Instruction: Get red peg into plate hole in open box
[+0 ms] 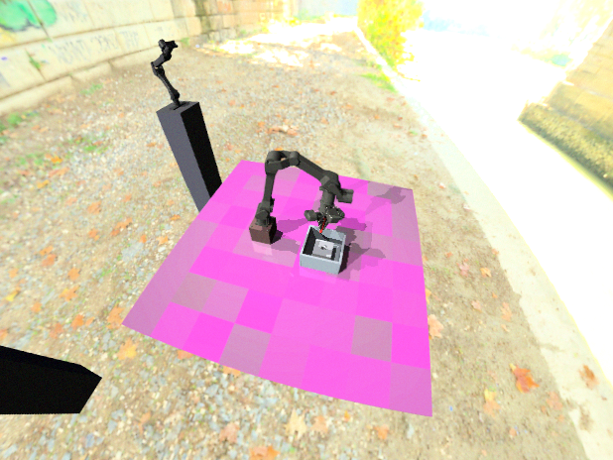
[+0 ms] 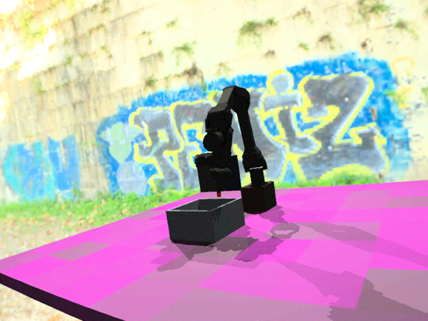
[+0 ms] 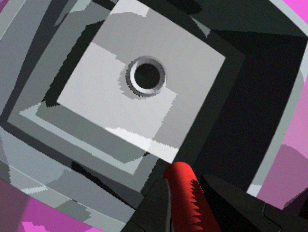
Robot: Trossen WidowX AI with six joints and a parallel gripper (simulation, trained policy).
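Right now my gripper tip is 90 mm above the plate, 50 mm to the left of it and 30 mm short of it. The rest, counted from my gripper tip: red peg 20 mm above, 10 mm to the left; grey box 110 mm below, 50 mm to the right, 30 mm ahead.
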